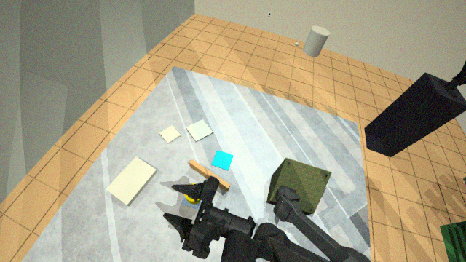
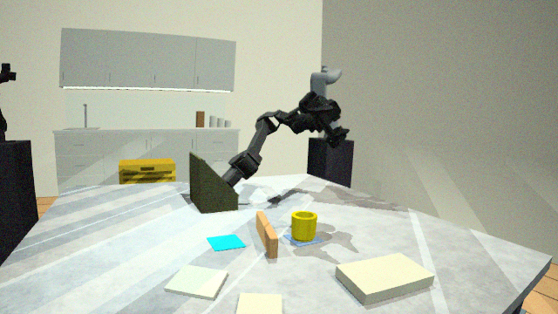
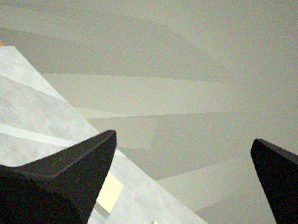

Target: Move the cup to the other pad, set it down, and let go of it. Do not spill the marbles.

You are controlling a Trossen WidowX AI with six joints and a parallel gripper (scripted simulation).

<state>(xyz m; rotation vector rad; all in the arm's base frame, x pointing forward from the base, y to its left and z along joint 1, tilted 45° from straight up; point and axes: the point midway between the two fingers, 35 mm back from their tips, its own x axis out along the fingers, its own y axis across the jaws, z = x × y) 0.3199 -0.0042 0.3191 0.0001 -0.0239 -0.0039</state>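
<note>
My gripper tip is 10 cm to the left of the yellow cup and 30 cm above it. From my gripper tip the other things lie so: light blue pad 10 cm to the right, 34 cm below; then wooden bar 2 cm behind, 21 cm to the right, 31 cm below; then cream block 28 cm ahead, 6 cm to the right, 32 cm below.
</note>
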